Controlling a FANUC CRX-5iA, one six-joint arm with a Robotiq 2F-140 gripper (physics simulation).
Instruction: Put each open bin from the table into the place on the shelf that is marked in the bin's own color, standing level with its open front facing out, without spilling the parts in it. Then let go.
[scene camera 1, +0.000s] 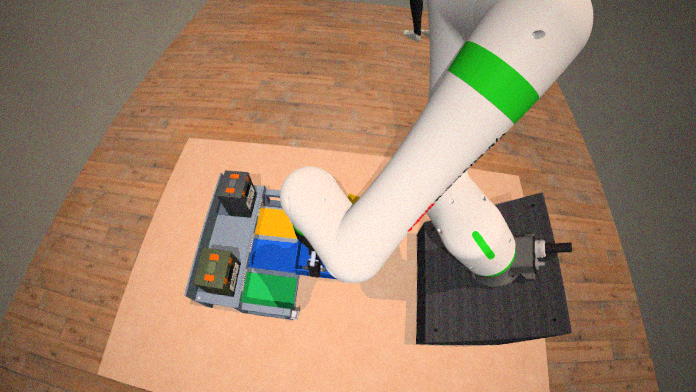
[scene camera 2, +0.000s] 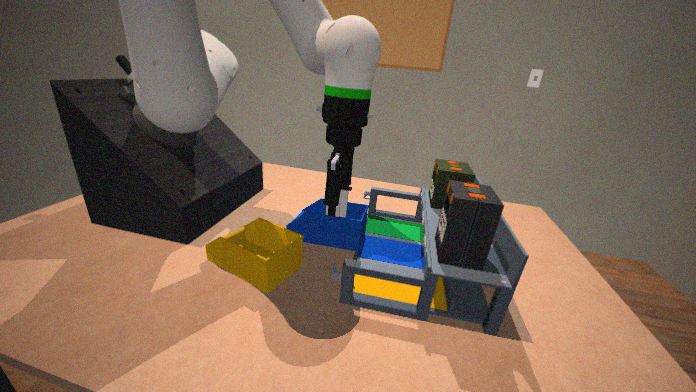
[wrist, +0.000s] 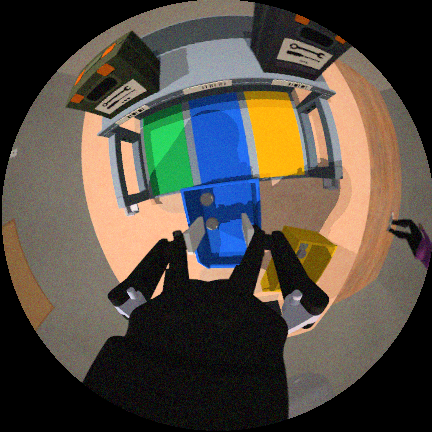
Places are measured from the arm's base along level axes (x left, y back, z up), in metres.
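Where they show: gripper, fingertip midpoint: (scene camera 1: 320, 260) (wrist: 222, 222); arm's base, origin of the base link: (scene camera 1: 495, 259).
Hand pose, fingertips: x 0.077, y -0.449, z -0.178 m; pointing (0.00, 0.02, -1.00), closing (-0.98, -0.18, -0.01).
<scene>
Things, the pixels of their top centre, and the offset from my fingertips. "spot": a spot on its surface instead.
- blue bin, surface spot: (wrist: 235, 252) spot: dx -0.033, dy +0.079, dz -0.033 m
- yellow bin, surface spot: (scene camera 2: 280, 267) spot: dx -0.196, dy +0.016, dz -0.008 m
- shelf, surface spot: (wrist: 210, 60) (scene camera 1: 234, 236) spot: dx +0.028, dy -0.251, dz +0.056 m
- dark toolbox, middle of its top: (scene camera 2: 474, 190) (scene camera 1: 232, 183) dx -0.075, dy -0.274, dz +0.178 m
- olive toolbox, middle of its top: (scene camera 2: 454, 165) (scene camera 1: 211, 267) dx +0.151, dy -0.228, dz +0.153 m
The blue bin (scene camera 1: 302, 256) (scene camera 2: 310, 229) (wrist: 235, 252), with grey round parts inside, is at the near edge of the shelf's blue place (scene camera 1: 272, 255) (scene camera 2: 392, 252) (wrist: 217, 145). It looks about level, its low open front away from the shelf. My gripper (scene camera 1: 313, 263) (scene camera 2: 336, 212) (wrist: 222, 222) has both fingertips inside it, spread against its side walls, and holds it. Its height above the table is hard to tell. The yellow bin (scene camera 1: 353, 199) (scene camera 2: 280, 267) (wrist: 320, 267), also with grey parts, stands angled on the table. The shelf's yellow place (scene camera 2: 385, 290) (wrist: 275, 135) holds no bin.
The shelf (scene camera 1: 230, 230) (wrist: 210, 60) carries a dark toolbox (scene camera 1: 237, 195) (scene camera 2: 470, 225) and an olive toolbox (scene camera 1: 217, 270) (scene camera 2: 445, 180) on top. Side frames flank its coloured places, including a green one (wrist: 172, 150). The black robot base (scene camera 1: 490, 310) (scene camera 2: 100, 165) stands opposite.
</scene>
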